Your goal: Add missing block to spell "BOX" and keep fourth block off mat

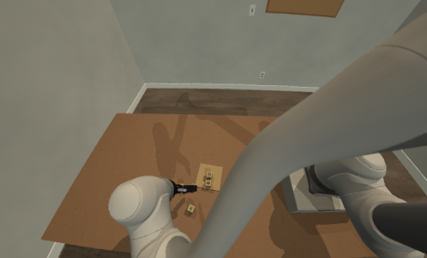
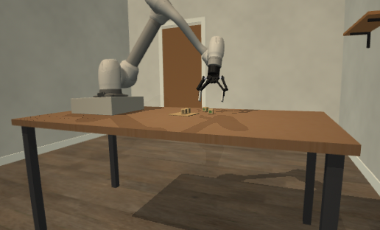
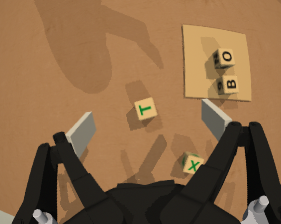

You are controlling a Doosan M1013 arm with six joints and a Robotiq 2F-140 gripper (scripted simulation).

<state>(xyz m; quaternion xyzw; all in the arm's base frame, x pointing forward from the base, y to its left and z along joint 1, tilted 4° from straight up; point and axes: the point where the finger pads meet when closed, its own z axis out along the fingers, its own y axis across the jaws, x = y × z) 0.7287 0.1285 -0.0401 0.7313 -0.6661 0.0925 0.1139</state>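
Right now the mat is 14 cm behind my hand, 10 cm to the right of it and 8 cm below it.
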